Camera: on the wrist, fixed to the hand. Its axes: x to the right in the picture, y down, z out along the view.
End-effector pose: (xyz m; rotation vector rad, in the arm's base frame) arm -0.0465 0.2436 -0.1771 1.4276 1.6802 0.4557
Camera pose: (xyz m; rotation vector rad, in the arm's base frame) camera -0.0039 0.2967 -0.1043 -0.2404 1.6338 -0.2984
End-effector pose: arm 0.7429 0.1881 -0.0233 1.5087 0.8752 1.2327
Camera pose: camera 0.7244 0.1884 0.0746 0.3916 0.9660 -0.0368
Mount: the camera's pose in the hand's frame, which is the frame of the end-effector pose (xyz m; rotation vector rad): 0.0234 0.0947 -0.0204 -0.4625 -0.4347 -1.4877
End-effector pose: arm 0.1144 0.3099 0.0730 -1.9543 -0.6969 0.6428
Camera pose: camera 0.1644 0.2758 -0.0062 -1.0913 -2.3385 -0.0892
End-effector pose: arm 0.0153 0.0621 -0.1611 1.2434 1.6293 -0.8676
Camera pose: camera 0.0997 0.1127 -0.1770 -0.6633 2.0483 -1.3172
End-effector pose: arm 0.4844 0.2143 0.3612 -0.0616 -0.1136 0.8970
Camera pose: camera 0.4279 0.2915 0.3331 -0.1780 -0.6684 -0.6321
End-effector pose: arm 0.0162 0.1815 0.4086 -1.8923 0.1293 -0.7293
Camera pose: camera 0.0464 0.1140 0.3418 -2.3475 -1.6529 -1.2383
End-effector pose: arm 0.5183 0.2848 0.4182 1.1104 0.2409 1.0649
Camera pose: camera 0.4629 0.3193 0.4936 0.4488 0.3484 -0.4435
